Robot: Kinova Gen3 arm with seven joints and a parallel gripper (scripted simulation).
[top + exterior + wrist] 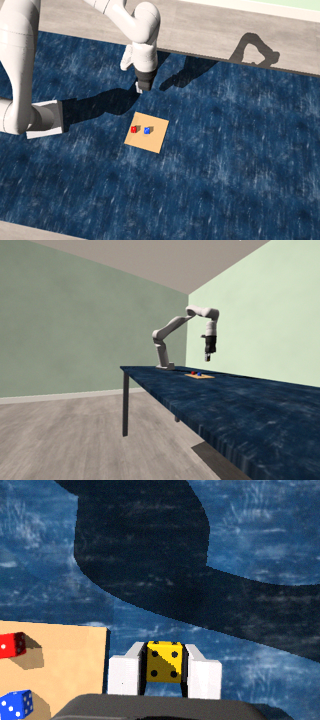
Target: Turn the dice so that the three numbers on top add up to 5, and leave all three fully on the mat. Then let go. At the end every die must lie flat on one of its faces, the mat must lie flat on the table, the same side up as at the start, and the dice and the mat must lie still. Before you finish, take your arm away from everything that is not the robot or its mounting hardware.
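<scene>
Now: the blue die 6 cm ahead of my hand, 12 cm to the right of it and 11 cm below it. From my hand the other things lie so: red die (13 cm to the right, 11 cm below); tan mat (6 cm ahead, 12 cm to the right, 12 cm below); yellow die (1 cm below).
</scene>
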